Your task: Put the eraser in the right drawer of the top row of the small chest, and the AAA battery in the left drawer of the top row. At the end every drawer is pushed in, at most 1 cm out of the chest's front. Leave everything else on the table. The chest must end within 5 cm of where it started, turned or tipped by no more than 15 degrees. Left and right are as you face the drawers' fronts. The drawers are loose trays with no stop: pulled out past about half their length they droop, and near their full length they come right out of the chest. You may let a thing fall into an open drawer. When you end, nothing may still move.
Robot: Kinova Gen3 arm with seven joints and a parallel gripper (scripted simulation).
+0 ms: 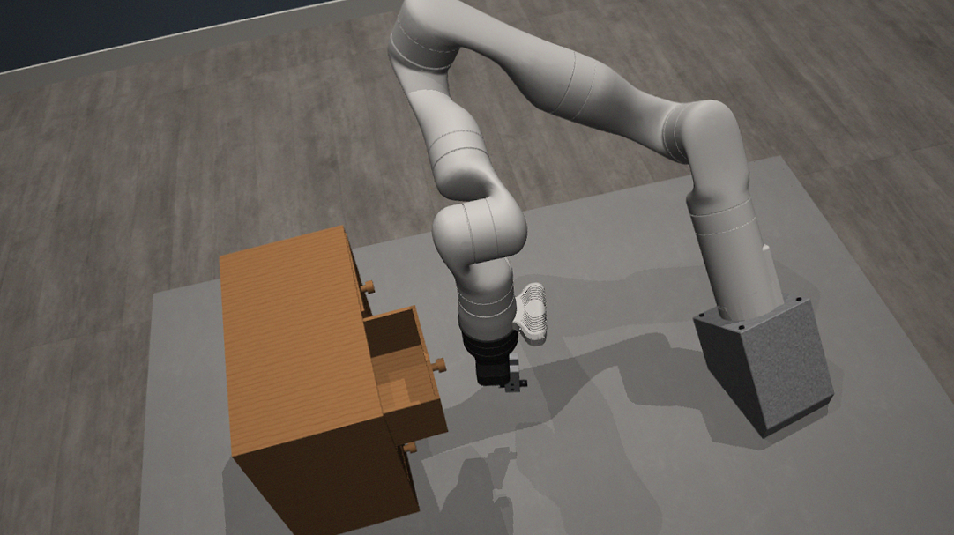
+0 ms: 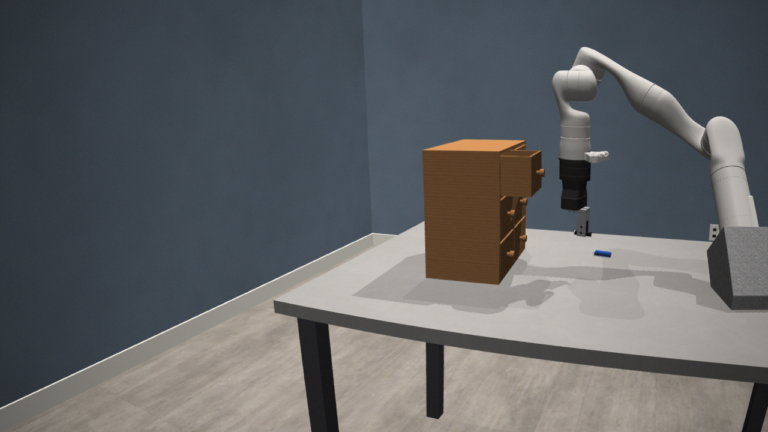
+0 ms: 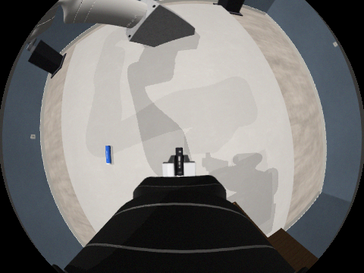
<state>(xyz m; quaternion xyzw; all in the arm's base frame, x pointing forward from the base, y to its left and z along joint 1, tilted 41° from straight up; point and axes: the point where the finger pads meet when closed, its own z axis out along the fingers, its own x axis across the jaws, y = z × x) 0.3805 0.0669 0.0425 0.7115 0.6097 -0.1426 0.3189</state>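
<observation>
My hand is 1 cm above the thin black battery. Round my hand: thicker blue battery: 19 cm to the right, 11 cm below, 4 cm behind; white eraser: 31 cm ahead, 10 cm to the right, 10 cm above.
</observation>
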